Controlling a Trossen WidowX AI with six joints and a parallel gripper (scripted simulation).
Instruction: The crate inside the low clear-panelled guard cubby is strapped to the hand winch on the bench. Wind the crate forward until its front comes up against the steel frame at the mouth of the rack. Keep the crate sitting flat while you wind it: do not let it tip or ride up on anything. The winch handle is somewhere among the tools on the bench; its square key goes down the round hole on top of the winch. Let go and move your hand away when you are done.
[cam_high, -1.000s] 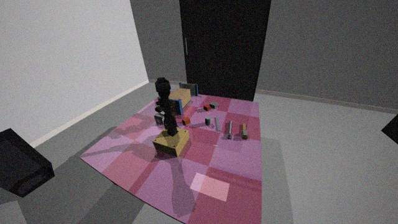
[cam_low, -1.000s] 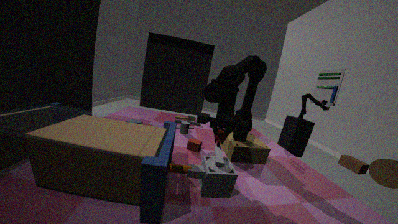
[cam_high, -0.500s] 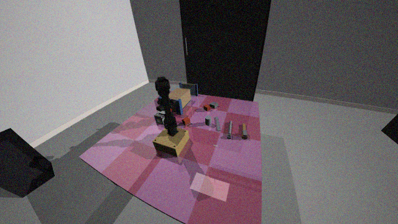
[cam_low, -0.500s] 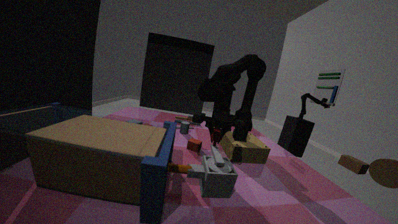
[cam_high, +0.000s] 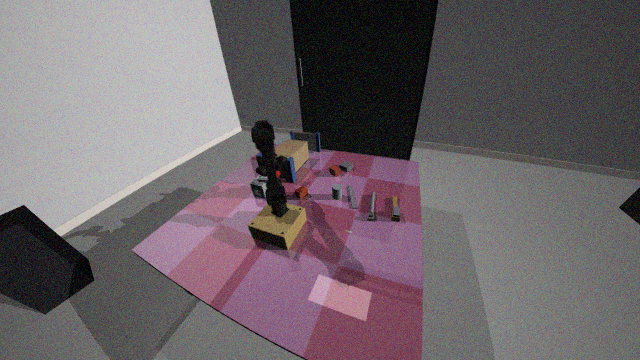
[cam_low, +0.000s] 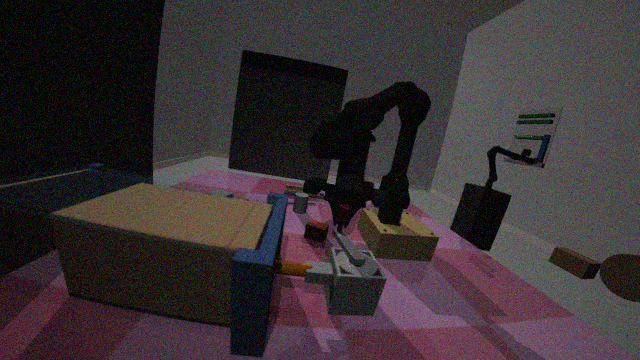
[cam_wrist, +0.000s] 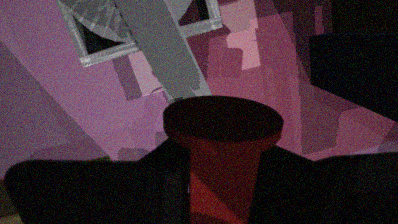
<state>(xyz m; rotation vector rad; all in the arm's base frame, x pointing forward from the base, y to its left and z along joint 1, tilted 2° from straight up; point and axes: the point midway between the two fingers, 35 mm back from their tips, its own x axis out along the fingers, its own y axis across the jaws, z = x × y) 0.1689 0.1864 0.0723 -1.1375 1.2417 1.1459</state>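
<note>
The blue steel frame is 120 mm to the left of my gripper tip, 120 mm ahead of it and 10 mm below it. From my gripper tip the other things lie so: red-knobbed winch handle 30 mm to the left, 10 mm below, 10 mm behind; then red knob 20 mm above; then grey hand winch 80 mm to the left, 80 mm below, 50 mm behind.
</note>
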